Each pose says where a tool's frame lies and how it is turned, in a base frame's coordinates. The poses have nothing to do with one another.
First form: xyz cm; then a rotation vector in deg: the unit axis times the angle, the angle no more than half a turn.
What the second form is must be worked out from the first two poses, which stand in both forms.
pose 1, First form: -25.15, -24.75, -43.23, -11.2, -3.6, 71.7
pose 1, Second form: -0.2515, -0.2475, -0.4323, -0.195, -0.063, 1.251
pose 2, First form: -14.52, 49.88, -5.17, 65.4, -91.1, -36.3
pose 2, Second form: -0.1452, 0.4988, -0.0517, 1.141, -1.590, -0.634
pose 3, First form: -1.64, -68.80, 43.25, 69.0, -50.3, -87.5
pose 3, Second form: -0.0164, -0.6880, 0.4325, 1.204, -0.878, -1.527
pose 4, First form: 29.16, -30.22, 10.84, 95.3, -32.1, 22.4
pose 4, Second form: 0.2916, -0.3022, 0.1084, 1.663, -0.560, 0.391
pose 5, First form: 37.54, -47.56, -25.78, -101.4, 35.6, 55.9
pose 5, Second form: 0.3754, -0.4756, -0.2578, -1.770, 0.621, 0.976
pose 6, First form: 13.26, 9.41, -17.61, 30.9, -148.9, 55.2
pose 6, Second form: 0.1326, 0.0941, -0.1761, 0.539, -2.599, 0.963
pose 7, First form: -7.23, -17.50, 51.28, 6.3, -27.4, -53.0
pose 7, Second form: -0.0723, -0.1750, 0.5128, 0.110, -0.478, -0.925
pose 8, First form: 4.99, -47.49, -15.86, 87.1, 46.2, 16.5
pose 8, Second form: 0.0499, -0.4749, -0.1586, 1.520, 0.806, 0.288
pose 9, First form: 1.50, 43.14, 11.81, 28.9, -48.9, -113.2
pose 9, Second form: 0.0150, 0.4314, 0.1181, 0.504, -0.853, -1.976
